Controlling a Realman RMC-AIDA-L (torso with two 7-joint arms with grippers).
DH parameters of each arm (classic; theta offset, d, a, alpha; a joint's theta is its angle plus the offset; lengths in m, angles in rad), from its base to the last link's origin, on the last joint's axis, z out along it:
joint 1: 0 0.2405 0 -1.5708
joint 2: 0 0 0 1.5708
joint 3: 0 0.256 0 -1.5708
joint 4: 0 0 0 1.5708
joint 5: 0 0.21 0 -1.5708
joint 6: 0 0 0 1.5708
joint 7: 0 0.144 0 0
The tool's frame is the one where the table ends.
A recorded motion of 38 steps. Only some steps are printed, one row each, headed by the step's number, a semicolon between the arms.
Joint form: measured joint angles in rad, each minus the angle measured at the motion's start. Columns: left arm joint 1, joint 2, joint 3, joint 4, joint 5, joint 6, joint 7; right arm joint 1, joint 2, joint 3, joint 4, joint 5, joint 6, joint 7.
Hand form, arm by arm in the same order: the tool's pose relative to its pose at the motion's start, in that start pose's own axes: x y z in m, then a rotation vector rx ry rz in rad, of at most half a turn. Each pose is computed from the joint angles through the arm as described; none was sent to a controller.
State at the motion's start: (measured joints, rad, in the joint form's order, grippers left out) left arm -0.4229 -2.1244 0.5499 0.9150 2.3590 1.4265 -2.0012; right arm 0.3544 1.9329 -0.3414 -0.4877 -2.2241 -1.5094 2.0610
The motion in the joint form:
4: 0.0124 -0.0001 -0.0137 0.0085 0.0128 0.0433 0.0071; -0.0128 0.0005 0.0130 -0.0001 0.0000 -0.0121 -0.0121
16: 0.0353 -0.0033 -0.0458 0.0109 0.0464 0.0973 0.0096; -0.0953 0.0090 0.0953 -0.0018 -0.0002 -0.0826 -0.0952
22: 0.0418 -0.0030 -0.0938 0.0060 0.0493 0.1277 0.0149; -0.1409 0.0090 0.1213 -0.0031 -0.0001 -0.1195 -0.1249
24: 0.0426 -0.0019 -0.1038 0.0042 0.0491 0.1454 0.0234; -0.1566 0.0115 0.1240 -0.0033 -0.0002 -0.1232 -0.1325
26: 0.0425 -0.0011 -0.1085 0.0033 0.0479 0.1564 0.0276; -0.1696 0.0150 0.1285 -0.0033 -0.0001 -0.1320 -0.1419
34: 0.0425 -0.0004 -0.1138 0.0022 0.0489 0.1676 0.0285; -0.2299 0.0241 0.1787 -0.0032 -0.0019 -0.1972 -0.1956
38: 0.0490 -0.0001 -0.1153 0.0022 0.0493 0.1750 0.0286; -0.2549 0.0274 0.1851 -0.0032 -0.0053 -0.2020 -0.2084
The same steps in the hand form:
4: -0.0075 0.0013 -0.0048 -0.0199 -0.0192 -0.0051; 0.0039 -0.0016 -0.0041 -0.0047 -0.0082 0.0028
16: -0.0242 0.0010 -0.0117 -0.0388 -0.0523 -0.0403; 0.0303 -0.0108 -0.0291 -0.0278 -0.0677 0.0134
22: -0.0298 -0.0002 -0.0176 -0.0525 -0.0342 -0.0740; 0.0450 -0.0149 -0.0433 -0.0328 -0.0869 0.0242
24: -0.0311 0.0010 -0.0190 -0.0663 -0.0336 -0.0732; 0.0509 -0.0168 -0.0466 -0.0282 -0.0904 0.0309
26: -0.0315 0.0019 -0.0198 -0.0756 -0.0331 -0.0721; 0.0563 -0.0174 -0.0491 -0.0309 -0.0936 0.0345
34: -0.0322 0.0028 -0.0205 -0.0843 -0.0343 -0.0748; 0.0783 -0.0176 -0.0656 -0.0562 -0.1314 0.0409
38: -0.0352 0.0028 -0.0219 -0.0877 -0.0373 -0.0813; 0.0879 -0.0200 -0.0713 -0.0456 -0.1374 0.0509

